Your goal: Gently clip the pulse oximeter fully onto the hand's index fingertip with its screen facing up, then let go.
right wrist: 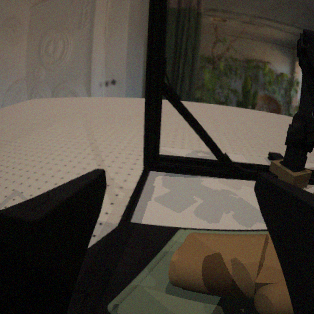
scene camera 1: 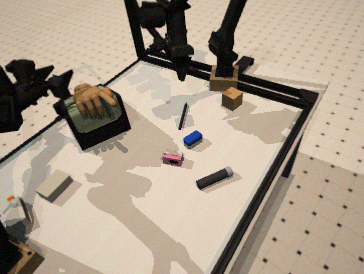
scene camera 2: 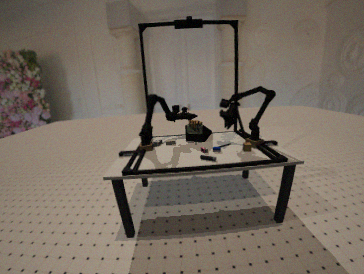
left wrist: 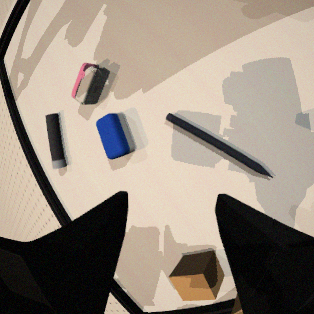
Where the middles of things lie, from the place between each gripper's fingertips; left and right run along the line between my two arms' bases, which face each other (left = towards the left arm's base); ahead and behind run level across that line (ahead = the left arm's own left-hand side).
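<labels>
Right gripper: 28 cm short of dark pen [left wrist: 247,161], 21 cm to the right of it, 20 cm above it. From my right hand: brown cube [left wrist: 199,275], 39 cm ahead, 35 cm to the left, 18 cm below; blue eraser [left wrist: 115,137], 39 cm ahead, 13 cm to the left, 19 cm below.
From my left hand: dark pen, 1 cm to the right, 14 cm below; brown cube, 10 cm ahead, 13 cm to the left, 11 cm below; blue eraser, 11 cm ahead, 9 cm to the right, 12 cm below.
</labels>
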